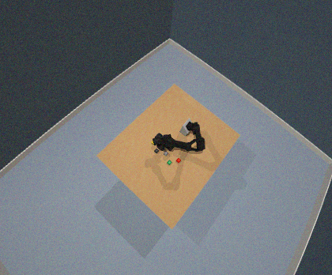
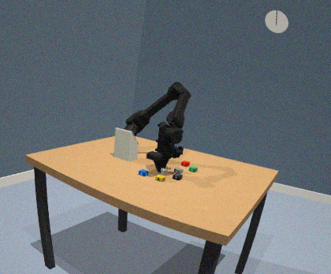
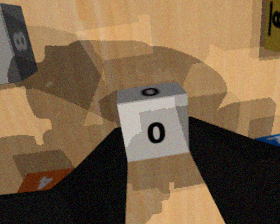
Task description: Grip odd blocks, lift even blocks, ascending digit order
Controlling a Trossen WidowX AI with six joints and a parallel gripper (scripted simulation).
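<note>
The white block is 1 cm ahead of my gripper tip. Also, from my gripper tip: blue block (5 cm behind, 8 cm to the right); then orange block (4 cm behind, 7 cm to the left); then grey block (6 cm ahead, 7 cm to the left).
</note>
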